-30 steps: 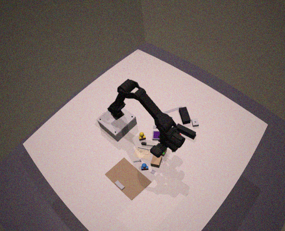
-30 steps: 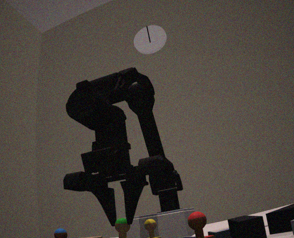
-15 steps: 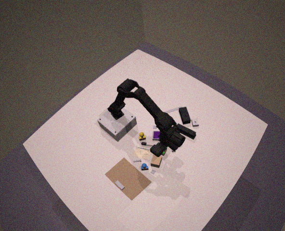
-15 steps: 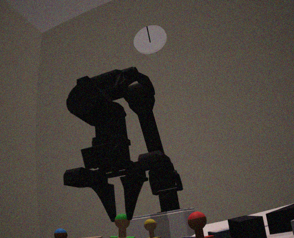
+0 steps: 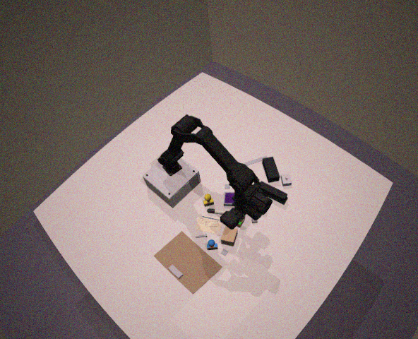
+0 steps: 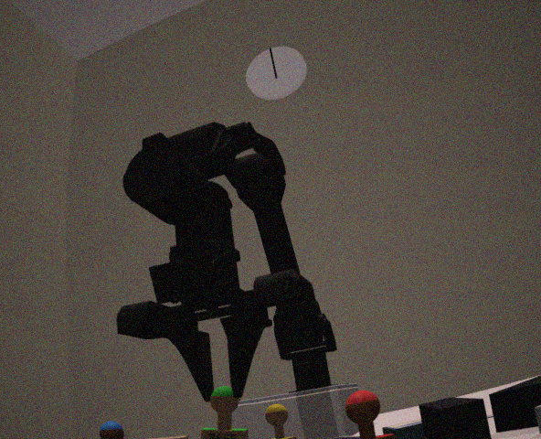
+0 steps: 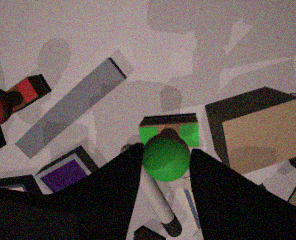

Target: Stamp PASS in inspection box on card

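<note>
My gripper tip is 11 cm past the purple ink pad, 5 cm to the right of it and 7 cm above it. Round my gripper tip: grey bar 2 cm behind, 8 cm to the left, 7 cm below; then wooden block 1 cm ahead, 8 cm to the right, 5 cm below; then green stamp 3 cm below.
</note>
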